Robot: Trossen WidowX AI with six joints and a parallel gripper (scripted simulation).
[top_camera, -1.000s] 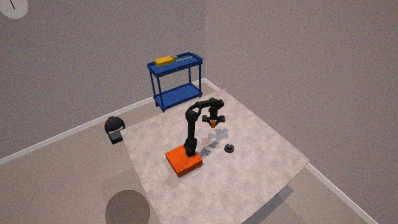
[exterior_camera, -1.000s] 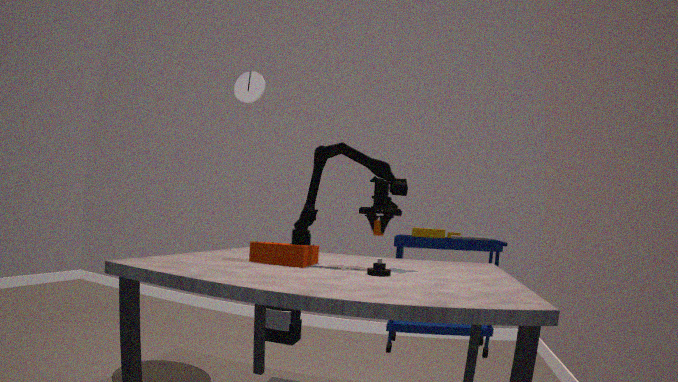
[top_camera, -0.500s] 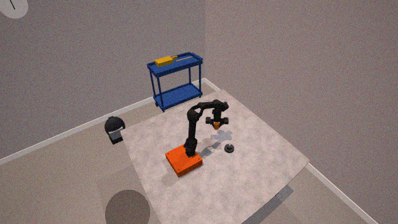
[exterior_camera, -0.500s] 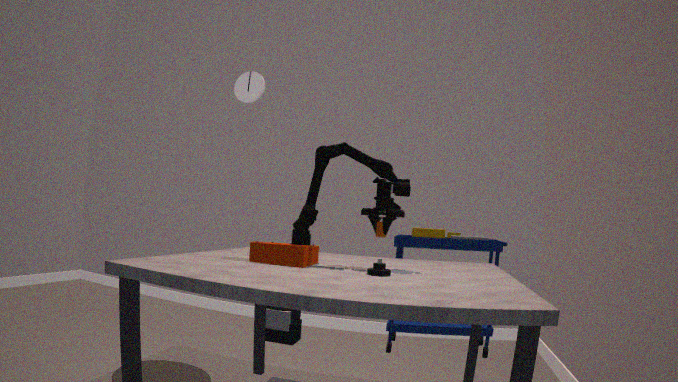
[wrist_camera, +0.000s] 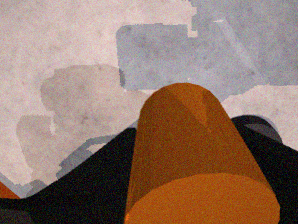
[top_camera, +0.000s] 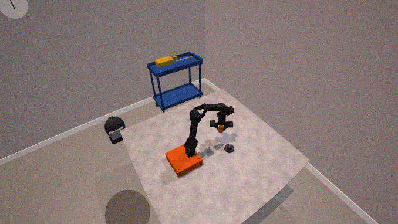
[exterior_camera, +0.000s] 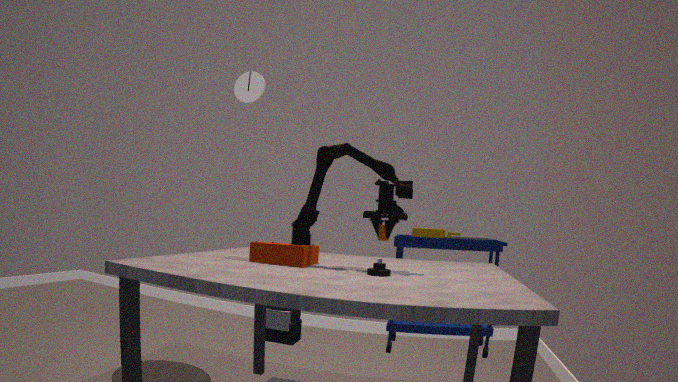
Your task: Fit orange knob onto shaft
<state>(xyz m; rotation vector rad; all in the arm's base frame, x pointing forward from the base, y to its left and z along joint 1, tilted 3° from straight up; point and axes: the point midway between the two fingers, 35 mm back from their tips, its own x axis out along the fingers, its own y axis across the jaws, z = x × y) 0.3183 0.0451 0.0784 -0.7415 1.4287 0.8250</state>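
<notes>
My gripper tip is now 120 mm to the left of the pedestal, 100 mm above it and 20 mm short of it. From my gripper tip the other things lie so: orange knob (30 mm above).
</notes>
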